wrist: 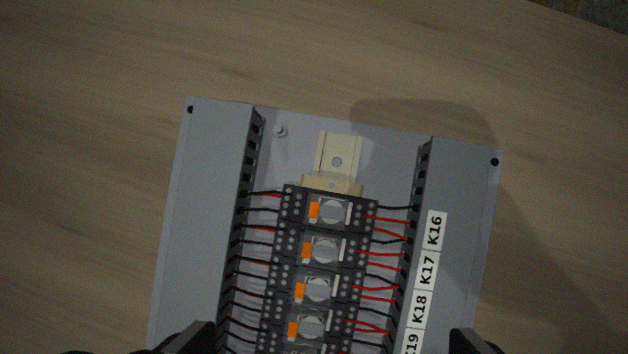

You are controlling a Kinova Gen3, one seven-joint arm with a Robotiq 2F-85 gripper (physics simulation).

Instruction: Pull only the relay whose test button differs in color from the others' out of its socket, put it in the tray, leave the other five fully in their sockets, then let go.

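Places are measured from the arm's base along level axes (x back, y left, z down), in centimetres.
Where they show: gripper, fingertip midpoint: (331, 353).
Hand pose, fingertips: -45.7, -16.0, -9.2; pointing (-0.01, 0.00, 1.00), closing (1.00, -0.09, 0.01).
Things, the pixels of their top centre, and the offset from my fingertips, as dx, dy, dz. "spot": a spot on its surface instead. Level surfaces: height alone.
- K17, top centre: (318, 252) -1.2, -1.8, +12.9
- K18, top centre: (311, 292) -1.4, +0.9, +12.9
- K19, top centre: (304, 332) -1.6, +3.6, +12.9
- relay, surface spot: (307, 351) spot: -1.3, +5.3, +13.9
- beige end stop, top centre: (331, 185) -0.9, -6.3, +15.8
- bare rail end, surface spot: (345, 147) spot: -0.2, -9.5, +19.5
- screw, top centre: (278, 128) -5.6, -10.3, +18.0
- Wooden table, surface height: dz +19.9
Several relays sit in a column of black sockets in the wrist view. The relays beside labels K16 (331, 211), K17 (325, 251), K18 (318, 289) and K19 (311, 327) each have an orange test button on their left and sit in their sockets. A part of another relay (307, 351) shows at the bottom edge, its button hidden. No relay with a differently colored button shows, and the tray does not show. My gripper (334, 336) is open and empty, its fingertips wide apart at the bottom edge, above the panel, on either side of the relay column.
Grey wire ducts (215, 200) (465, 200) run along both sides of the panel, with black and red wires reaching the sockets. A beige end stop (310, 182) and a bare rail end (345, 147) lie above the K16 relay. A screw (281, 131) stands near the panel's top. Wooden table (100, 150) surrounds the panel.
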